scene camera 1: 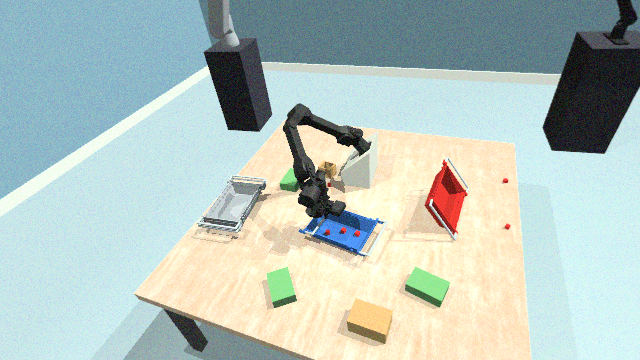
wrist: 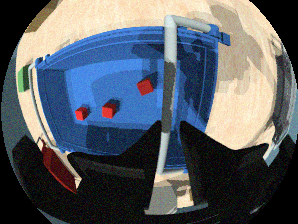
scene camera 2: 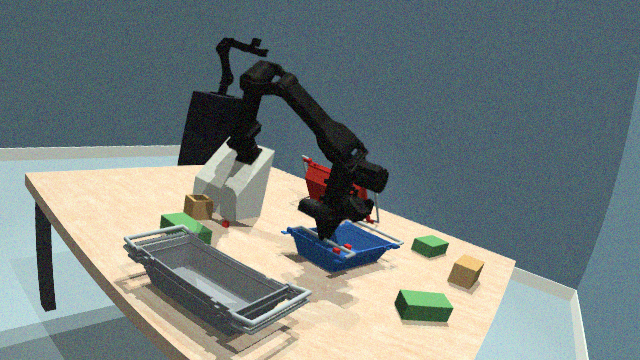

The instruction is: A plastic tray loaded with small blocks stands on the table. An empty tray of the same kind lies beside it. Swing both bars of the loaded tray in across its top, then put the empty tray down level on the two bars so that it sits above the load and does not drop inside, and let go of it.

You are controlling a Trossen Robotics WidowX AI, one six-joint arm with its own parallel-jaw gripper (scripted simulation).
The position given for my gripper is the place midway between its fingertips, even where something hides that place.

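Note:
From scene camera 1 I can see a red tray [scene camera 1: 444,202]. Scene camera 2 gives me the tray again [scene camera 2: 315,175], along with a green block [scene camera 2: 167,220] and my gripper [scene camera 2: 323,239]. And in the wrist view there's my gripper [wrist: 170,124], plus the red tray [wrist: 50,160].

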